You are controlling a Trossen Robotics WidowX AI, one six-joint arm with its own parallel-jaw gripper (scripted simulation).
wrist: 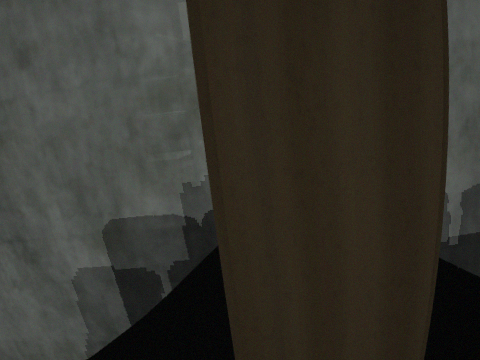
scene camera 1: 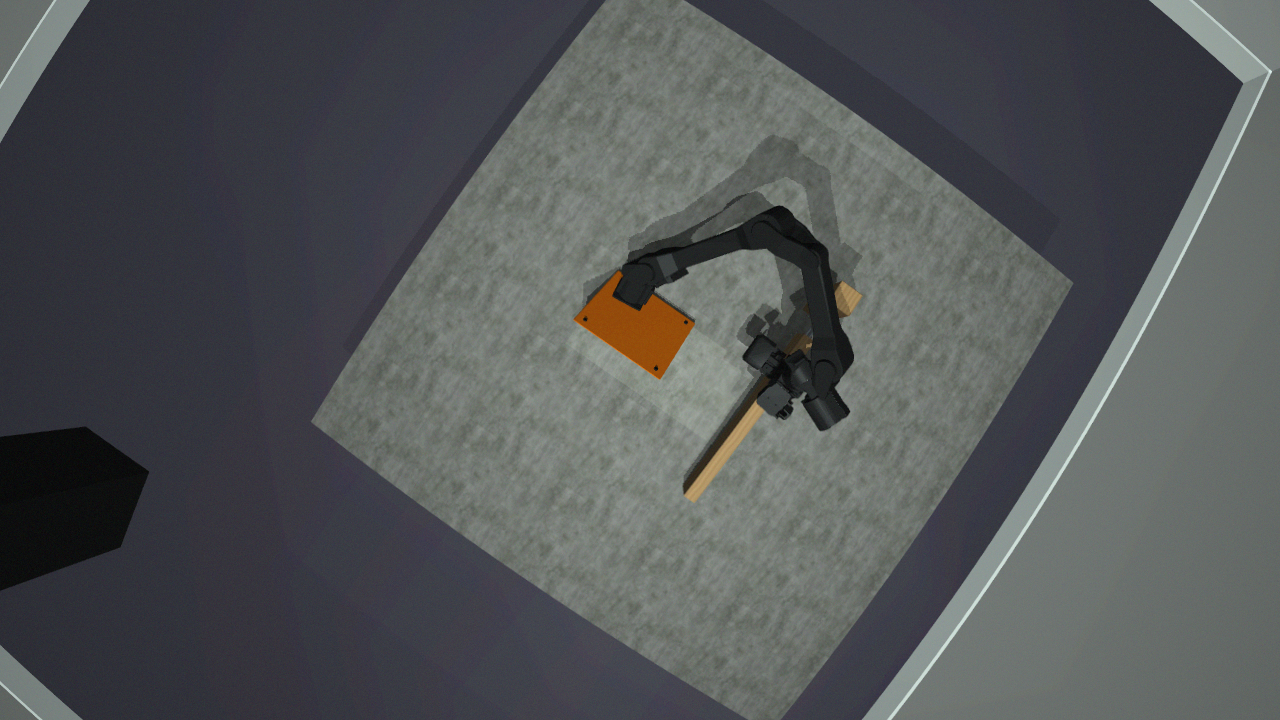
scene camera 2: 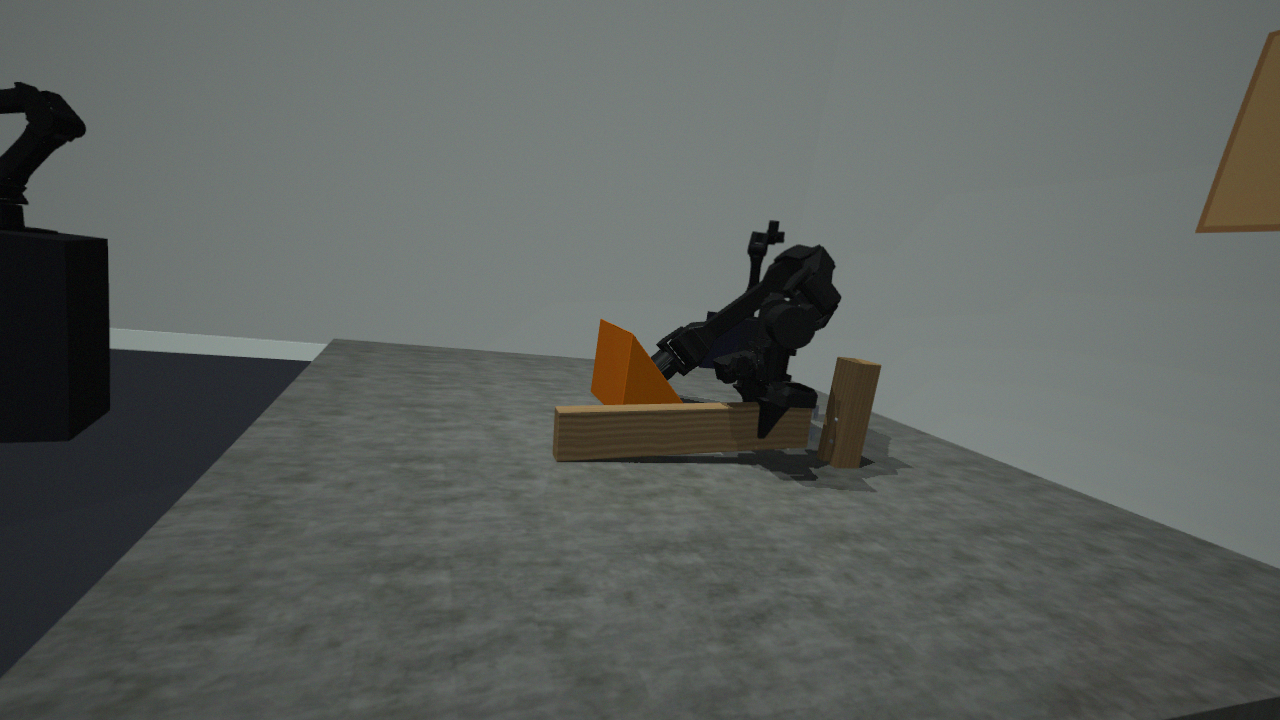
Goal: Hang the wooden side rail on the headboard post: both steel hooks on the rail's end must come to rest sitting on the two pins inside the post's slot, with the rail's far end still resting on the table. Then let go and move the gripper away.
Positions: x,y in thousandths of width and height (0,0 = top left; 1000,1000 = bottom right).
Labels:
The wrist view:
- my gripper: 620,679
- wooden side rail: 680,379
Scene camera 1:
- my gripper: 608,516
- wooden side rail: 571,608
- headboard post: 662,415
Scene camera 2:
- my gripper: 590,605
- wooden side rail: 460,601

